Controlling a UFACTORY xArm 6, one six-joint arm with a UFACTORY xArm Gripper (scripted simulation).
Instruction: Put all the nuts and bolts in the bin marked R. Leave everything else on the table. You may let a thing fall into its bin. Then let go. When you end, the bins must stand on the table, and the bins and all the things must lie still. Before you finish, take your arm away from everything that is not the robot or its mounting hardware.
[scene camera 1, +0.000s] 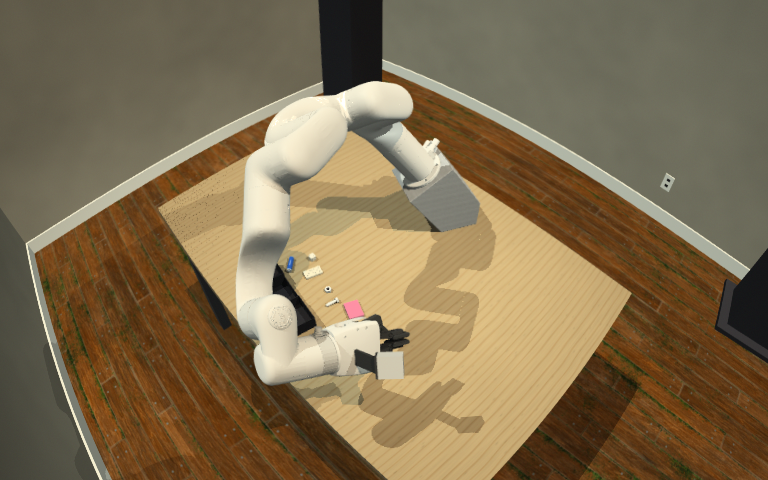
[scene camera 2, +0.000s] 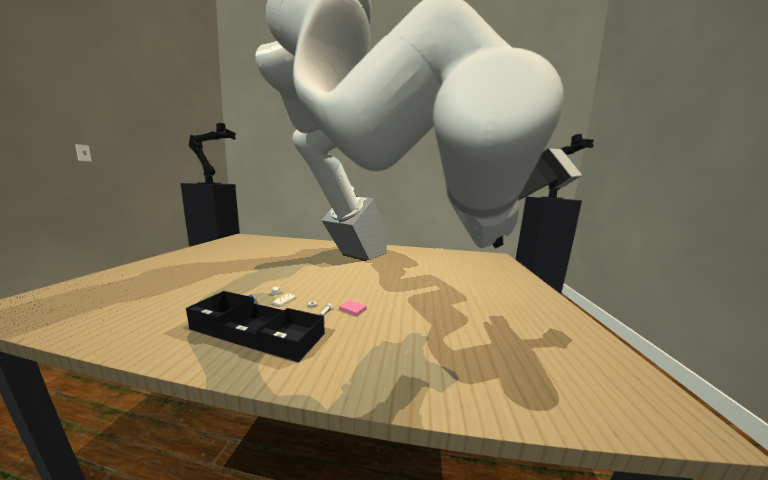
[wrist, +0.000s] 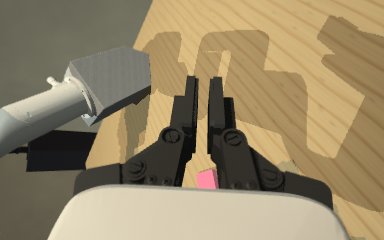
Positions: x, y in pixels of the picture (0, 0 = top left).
Labels:
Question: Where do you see a black three-compartment bin row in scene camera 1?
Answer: At 305, 320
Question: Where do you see the gripper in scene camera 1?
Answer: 405, 336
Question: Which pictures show the black three-compartment bin row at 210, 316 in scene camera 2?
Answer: Scene camera 1 and scene camera 2 only.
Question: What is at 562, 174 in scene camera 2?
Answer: The gripper.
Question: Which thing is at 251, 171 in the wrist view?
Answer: The gripper.

